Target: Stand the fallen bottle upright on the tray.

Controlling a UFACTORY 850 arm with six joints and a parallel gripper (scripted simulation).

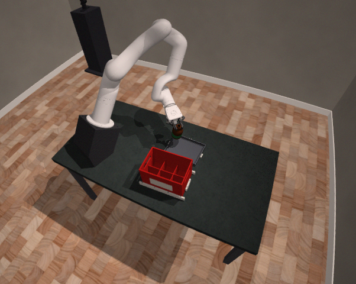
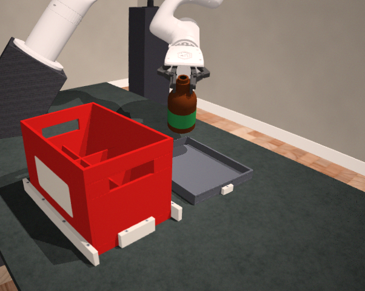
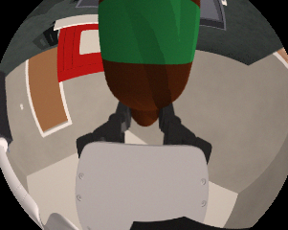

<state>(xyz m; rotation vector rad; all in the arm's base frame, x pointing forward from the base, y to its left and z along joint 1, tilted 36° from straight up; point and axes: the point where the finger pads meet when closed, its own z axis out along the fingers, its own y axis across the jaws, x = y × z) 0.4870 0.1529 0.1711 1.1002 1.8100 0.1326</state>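
Now: hand 1 cm past the brown bottle, 1 cm to the right of it and 5 cm above it. Also, from my hand: grey shallow tray 6 cm ahead, 1 cm to the right, 20 cm below; then red crate 7 cm ahead, 28 cm to the right, 12 cm below.
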